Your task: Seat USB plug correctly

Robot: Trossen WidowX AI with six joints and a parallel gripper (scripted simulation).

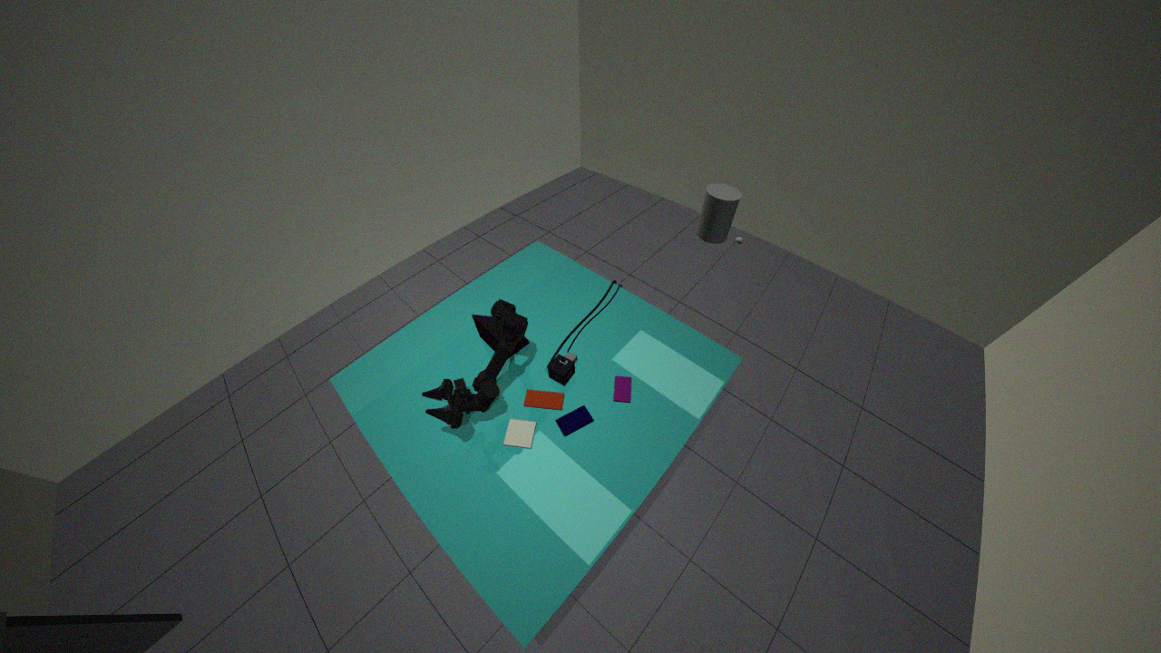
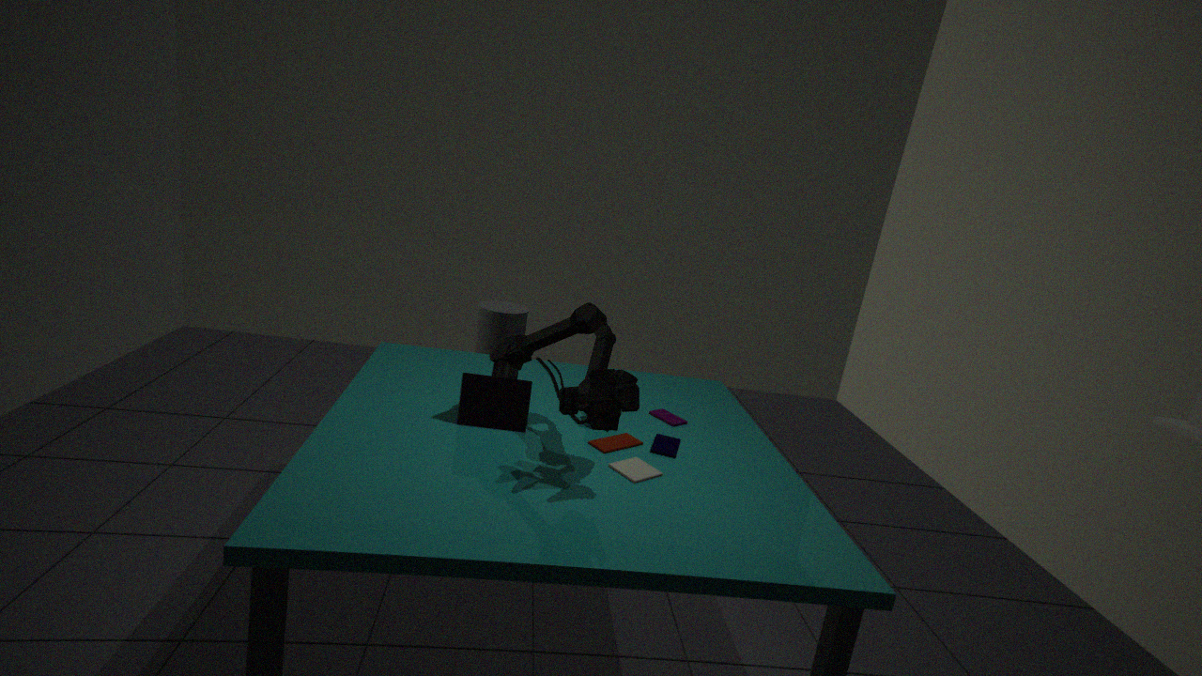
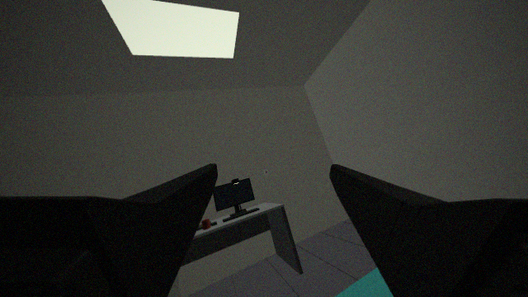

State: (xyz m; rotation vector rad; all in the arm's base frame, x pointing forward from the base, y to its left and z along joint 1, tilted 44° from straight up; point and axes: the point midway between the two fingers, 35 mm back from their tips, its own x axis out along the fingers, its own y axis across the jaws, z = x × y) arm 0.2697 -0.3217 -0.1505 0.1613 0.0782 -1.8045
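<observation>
Right now the USB plug is 50 cm to the left of my gripper tip, 18 cm below it and 4 cm ahead of it. From my gripper tip the other things lie so: white card (27 cm below, 21 cm to the left, 15 cm ahead); then dark blue card (40 cm to the left, 27 cm below, 24 cm ahead); then orange card (36 cm to the left, 27 cm below, 9 cm ahead).
</observation>
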